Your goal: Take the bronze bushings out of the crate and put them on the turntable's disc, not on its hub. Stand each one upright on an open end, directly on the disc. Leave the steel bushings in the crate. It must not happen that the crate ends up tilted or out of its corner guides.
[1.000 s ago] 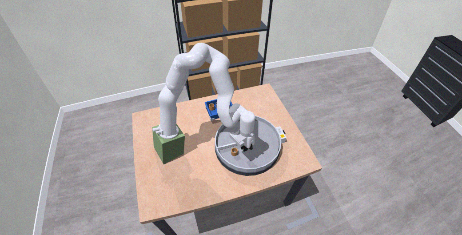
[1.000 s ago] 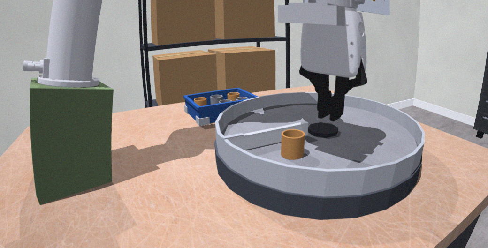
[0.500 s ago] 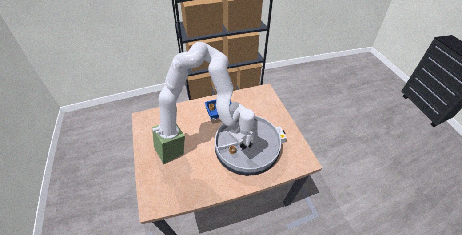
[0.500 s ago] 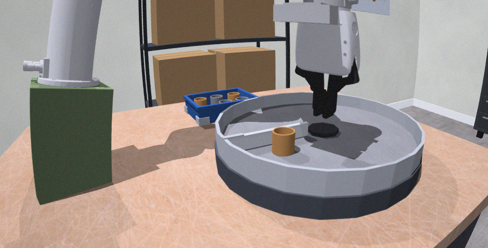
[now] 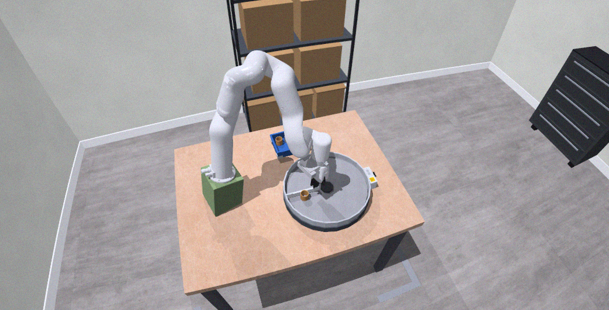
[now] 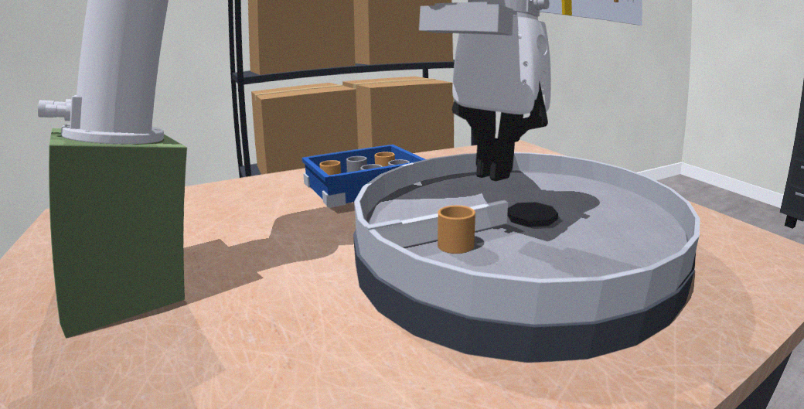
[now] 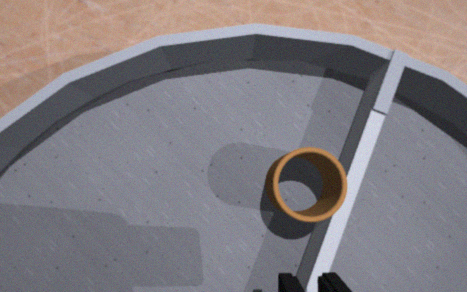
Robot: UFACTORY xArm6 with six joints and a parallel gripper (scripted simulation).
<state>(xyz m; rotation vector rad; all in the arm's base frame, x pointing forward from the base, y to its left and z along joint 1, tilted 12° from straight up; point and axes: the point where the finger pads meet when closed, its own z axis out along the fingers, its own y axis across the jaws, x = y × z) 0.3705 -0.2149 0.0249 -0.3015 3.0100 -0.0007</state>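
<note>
My gripper is now 370 mm to the right of the blue crate, 110 mm above it and 60 mm short of it. From my hand the other things lie so: turntable disc: 80 mm below, 70 mm ahead.
</note>
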